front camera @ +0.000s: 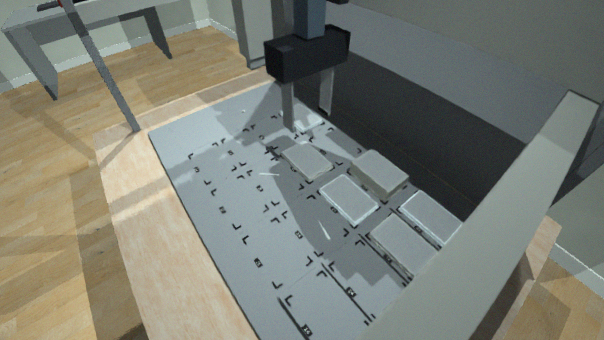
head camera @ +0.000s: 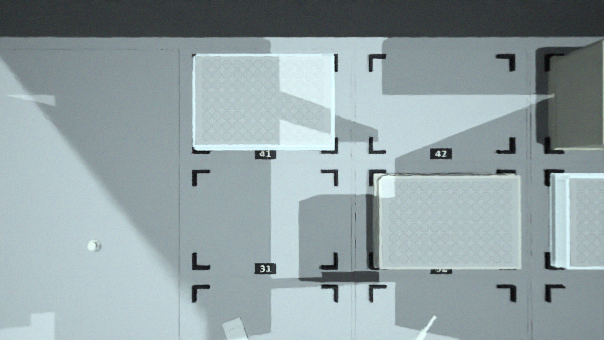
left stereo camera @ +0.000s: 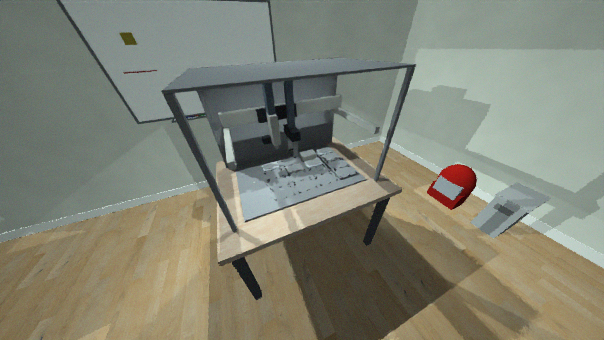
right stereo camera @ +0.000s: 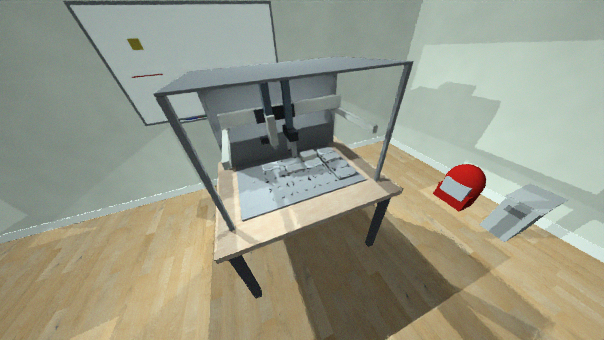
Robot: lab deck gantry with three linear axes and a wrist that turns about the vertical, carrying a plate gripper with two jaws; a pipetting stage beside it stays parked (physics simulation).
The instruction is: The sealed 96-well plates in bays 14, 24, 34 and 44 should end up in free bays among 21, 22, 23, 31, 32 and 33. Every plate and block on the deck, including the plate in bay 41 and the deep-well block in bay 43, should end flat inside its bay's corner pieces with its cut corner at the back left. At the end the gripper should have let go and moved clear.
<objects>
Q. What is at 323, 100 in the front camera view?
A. The gripper.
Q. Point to a cream deep-well block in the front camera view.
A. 380, 176
</objects>
